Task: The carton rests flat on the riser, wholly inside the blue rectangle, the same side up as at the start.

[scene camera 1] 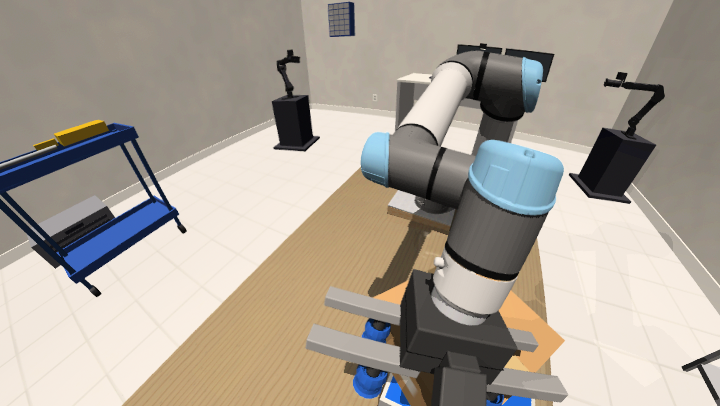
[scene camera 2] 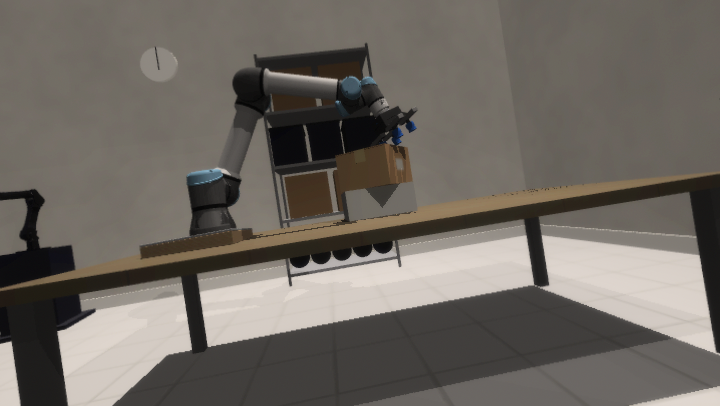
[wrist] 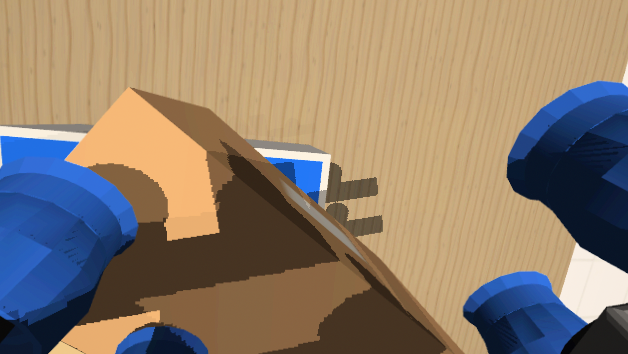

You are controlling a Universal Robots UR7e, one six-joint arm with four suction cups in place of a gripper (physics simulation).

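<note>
The brown carton (scene camera 1: 539, 320) (scene camera 2: 370, 166) (wrist: 135, 135) sits on the grey-white riser (scene camera 2: 403, 199) (wrist: 30, 131), and looks level in scene camera 2. It is turned askew to the blue rectangle (scene camera 1: 395, 394) (wrist: 310, 172) on the riser's top. Carton corners reach out past the riser's edge, and blue shows at both sides of the carton in the wrist view. My gripper (scene camera 1: 436, 375) (scene camera 2: 397, 134) (wrist: 330, 260) is tilted just above the carton, suction off. Two cups hang out past the carton's side. Whether a lower cup touches the top is unclear.
The wooden table (scene camera 1: 242, 302) (scene camera 2: 579, 194) carries the arm's base plate (scene camera 2: 196, 242). A blue cart (scene camera 1: 121, 234) stands left in scene camera 1. Two black pedestals (scene camera 1: 292, 123) (scene camera 1: 615, 161) carry small arms. A shelf rack (scene camera 2: 312, 55) stands behind the table.
</note>
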